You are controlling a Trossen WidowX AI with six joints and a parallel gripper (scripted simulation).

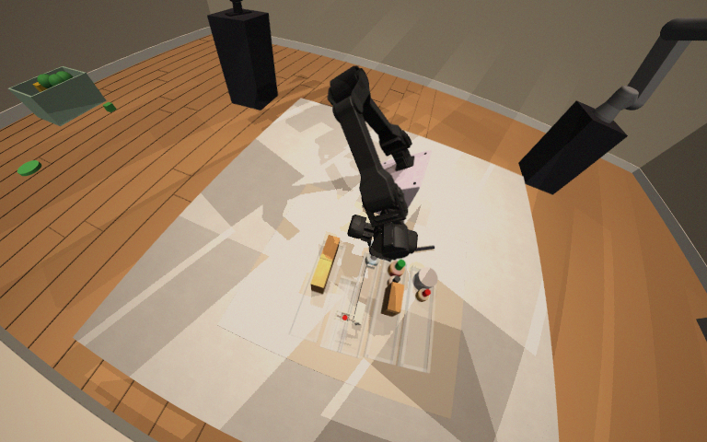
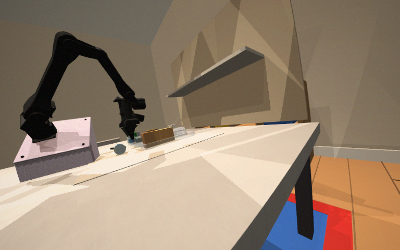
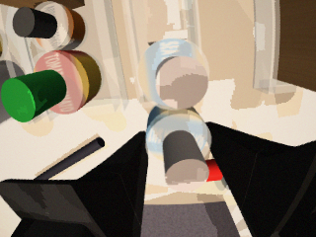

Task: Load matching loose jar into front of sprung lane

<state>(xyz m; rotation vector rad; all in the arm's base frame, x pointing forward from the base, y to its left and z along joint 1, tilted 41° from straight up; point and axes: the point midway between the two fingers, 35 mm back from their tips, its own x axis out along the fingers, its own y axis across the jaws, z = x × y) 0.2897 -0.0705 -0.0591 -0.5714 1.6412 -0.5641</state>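
Right now the clear-walled lane is 19 cm ahead of my gripper tip, 3 cm below it and 2 cm to the right of it. The rest, counted from my gripper tip: black rod: 14 cm to the left, 6 cm behind, 4 cm below; then red-marked part: 23 cm ahead, 3 cm to the right, 2 cm above.
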